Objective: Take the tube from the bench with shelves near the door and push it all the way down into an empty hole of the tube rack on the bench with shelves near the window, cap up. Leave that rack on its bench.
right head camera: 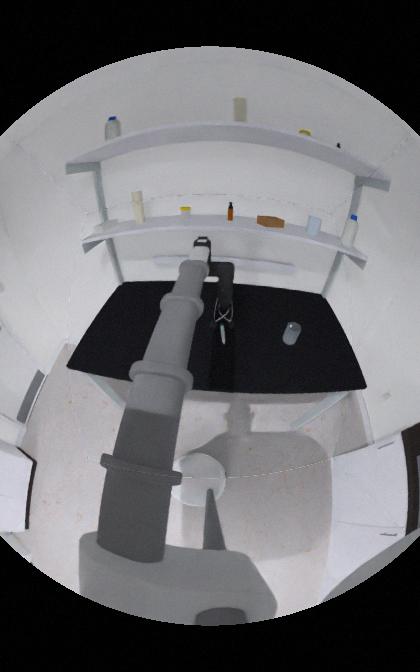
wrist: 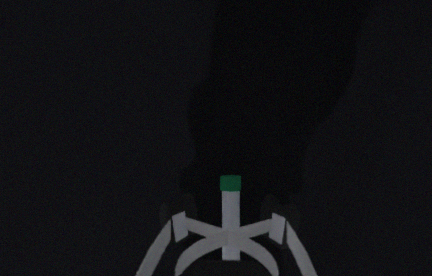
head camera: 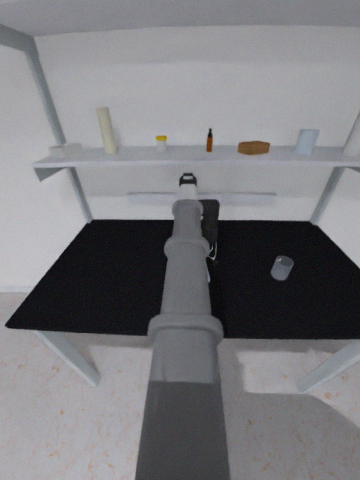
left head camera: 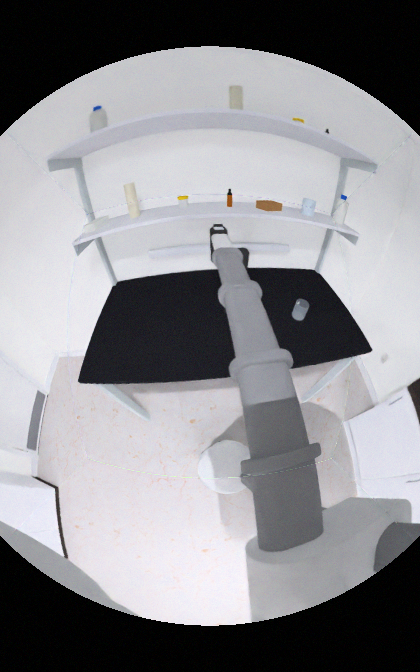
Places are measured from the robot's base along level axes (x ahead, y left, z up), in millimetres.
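Where they show: gripper, fingertip midpoint: (wrist: 228, 210).
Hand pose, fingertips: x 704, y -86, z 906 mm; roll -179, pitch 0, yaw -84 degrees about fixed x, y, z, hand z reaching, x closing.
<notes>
Things, the pixels of their top centre, and the offset from my fingertips. "pt": a spot on its surface instead. Level surfaces: height alone.
- tube, top centre: (wrist: 230, 243) 29 mm back, 5 mm right, 1 mm up
- black bench top, surface height: 19 mm down
- clear glass beaker, top centre: (head camera: 284, 260) 27 mm back, 337 mm right, 71 mm up
- lower shelf, surface height: 438 mm up
- amber bottle, surface spot: (head camera: 209, 142) pt 295 mm ahead, 7 mm right, 477 mm up
- brown tray, surface spot: (head camera: 253, 147) pt 233 mm ahead, 185 mm right, 468 mm up
The tube (wrist: 230, 205) (right head camera: 223, 337), white with a green cap, lies flat on the black bench top (head camera: 110, 280) (left head camera: 155, 325) (right head camera: 320, 360). In the wrist view its cap points up the image, and its lower part passes behind the crossed finger strips. My gripper (wrist: 228, 210) (right head camera: 222, 324) is open, with one fingertip on each side of the tube and a gap on both sides. It hangs above the bench; its exact height over the tube is hard to tell. The arm hides most of the gripper in the head view. The tube rack does not show.
A clear glass beaker (head camera: 282, 268) (left head camera: 300, 309) (right head camera: 291, 333) stands right of the gripper. The lower shelf (head camera: 185, 156) (right head camera: 175, 229) behind the bench holds an amber bottle (head camera: 209, 142), a brown tray (head camera: 253, 147) and other containers. A round white stool (left head camera: 222, 467) stands before the bench.
</notes>
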